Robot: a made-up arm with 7 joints. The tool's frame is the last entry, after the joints.
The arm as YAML. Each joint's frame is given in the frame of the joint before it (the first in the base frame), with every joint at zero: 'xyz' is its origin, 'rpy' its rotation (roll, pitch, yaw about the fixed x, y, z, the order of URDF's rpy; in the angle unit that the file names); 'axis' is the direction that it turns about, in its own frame. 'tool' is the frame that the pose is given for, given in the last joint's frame.
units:
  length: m
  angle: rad
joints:
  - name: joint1
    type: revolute
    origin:
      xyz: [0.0, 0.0, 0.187]
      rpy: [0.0, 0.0, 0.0]
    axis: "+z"
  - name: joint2
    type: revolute
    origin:
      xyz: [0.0, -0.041, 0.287]
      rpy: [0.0, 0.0, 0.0]
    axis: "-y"
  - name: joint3
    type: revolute
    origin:
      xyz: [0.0, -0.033, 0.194]
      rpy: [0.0, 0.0, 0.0]
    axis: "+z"
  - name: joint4
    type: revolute
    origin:
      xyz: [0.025, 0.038, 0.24]
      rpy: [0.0, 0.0, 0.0]
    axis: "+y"
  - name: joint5
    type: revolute
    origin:
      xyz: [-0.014, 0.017, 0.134]
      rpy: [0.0, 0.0, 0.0]
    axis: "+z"
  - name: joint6
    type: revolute
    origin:
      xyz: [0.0, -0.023, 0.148]
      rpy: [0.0, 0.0, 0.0]
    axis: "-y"
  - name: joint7
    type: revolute
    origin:
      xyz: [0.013, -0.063, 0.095]
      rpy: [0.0, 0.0, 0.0]
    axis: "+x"
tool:
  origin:
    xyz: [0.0, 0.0, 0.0]
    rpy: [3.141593, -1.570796, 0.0]
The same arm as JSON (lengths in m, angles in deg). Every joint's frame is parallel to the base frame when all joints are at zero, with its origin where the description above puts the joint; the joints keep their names.
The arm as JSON. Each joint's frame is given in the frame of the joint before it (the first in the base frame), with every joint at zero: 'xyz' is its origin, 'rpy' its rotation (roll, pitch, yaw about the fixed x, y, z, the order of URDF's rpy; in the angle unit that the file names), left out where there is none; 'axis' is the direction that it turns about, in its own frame. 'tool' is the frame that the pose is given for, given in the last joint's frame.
{
  "units": {
    "length": "m",
    "angle": "deg"
  },
  "joints": [
    {
      "name": "joint1",
      "type": "revolute",
      "origin": {
        "xyz": [
          0.0,
          0.0,
          0.187
        ]
      },
      "axis": "+z"
    },
    {
      "name": "joint2",
      "type": "revolute",
      "origin": {
        "xyz": [
          0.0,
          -0.041,
          0.287
        ]
      },
      "axis": "-y"
    },
    {
      "name": "joint3",
      "type": "revolute",
      "origin": {
        "xyz": [
          0.0,
          -0.033,
          0.194
        ]
      },
      "axis": "+z"
    },
    {
      "name": "joint4",
      "type": "revolute",
      "origin": {
        "xyz": [
          0.025,
          0.038,
          0.24
        ]
      },
      "axis": "+y"
    },
    {
      "name": "joint5",
      "type": "revolute",
      "origin": {
        "xyz": [
          -0.014,
          0.017,
          0.134
        ]
      },
      "axis": "+z"
    },
    {
      "name": "joint6",
      "type": "revolute",
      "origin": {
        "xyz": [
          0.0,
          -0.023,
          0.148
        ]
      },
      "axis": "-y"
    },
    {
      "name": "joint7",
      "type": "revolute",
      "origin": {
        "xyz": [
          0.013,
          -0.063,
          0.095
        ]
      },
      "axis": "+x"
    }
  ],
  "tool": {
    "origin": {
      "xyz": [
        0.0,
        0.0,
        0.0
      ],
      "rpy": [
        -180.0,
        -90.0,
        0.0
      ]
    }
  }
}

